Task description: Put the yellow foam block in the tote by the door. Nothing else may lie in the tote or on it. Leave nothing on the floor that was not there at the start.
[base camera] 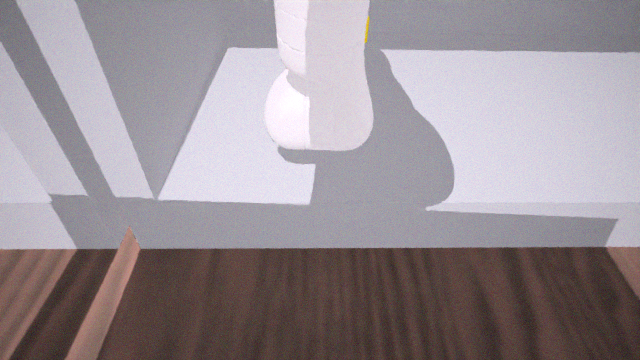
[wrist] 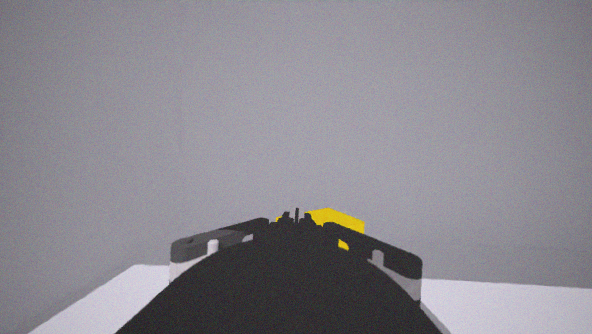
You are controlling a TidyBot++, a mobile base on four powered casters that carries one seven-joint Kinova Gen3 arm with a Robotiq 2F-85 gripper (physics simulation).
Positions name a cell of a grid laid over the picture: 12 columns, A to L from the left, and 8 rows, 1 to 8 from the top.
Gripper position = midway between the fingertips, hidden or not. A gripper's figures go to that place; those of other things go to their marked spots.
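Scene:
Distance of my gripper (wrist: G6): 18 cm from the lens. A yellow foam block (wrist: G6) is 22 cm from the lens.

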